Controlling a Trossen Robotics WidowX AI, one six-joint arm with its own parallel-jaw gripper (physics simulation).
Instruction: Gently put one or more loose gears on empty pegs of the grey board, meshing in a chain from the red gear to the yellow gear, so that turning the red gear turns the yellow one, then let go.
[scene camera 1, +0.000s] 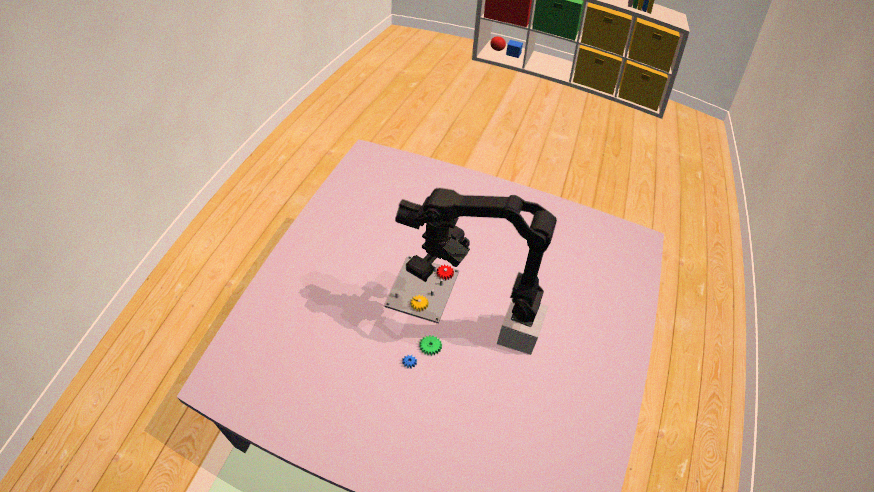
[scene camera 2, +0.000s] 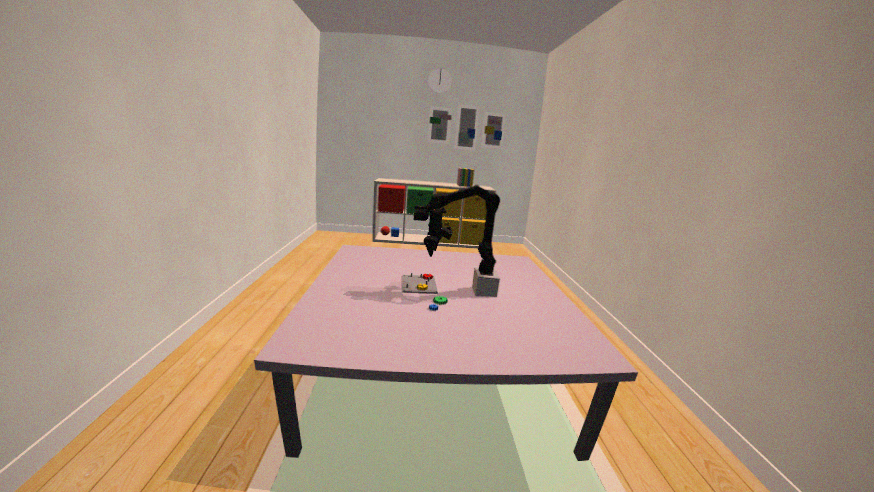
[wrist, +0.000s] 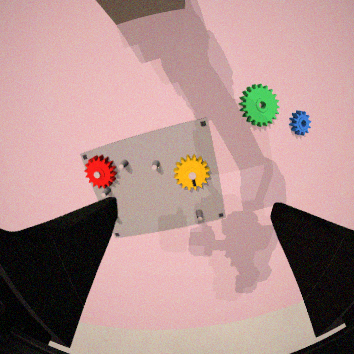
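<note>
The grey board lies flat on the pink table. The red gear sits on a peg near one edge. The yellow gear, with a black mark, sits on another peg, apart from it. Several bare pegs show, two between these gears; one is partly hidden by a finger in the wrist view. The green gear and smaller blue gear lie apart on the table. My gripper is open and empty, high above the board.
The arm's grey base block stands on the pink table, right of the board in the scene views. A shelf unit stands against the far wall. The arm's shadow falls across the board and table.
</note>
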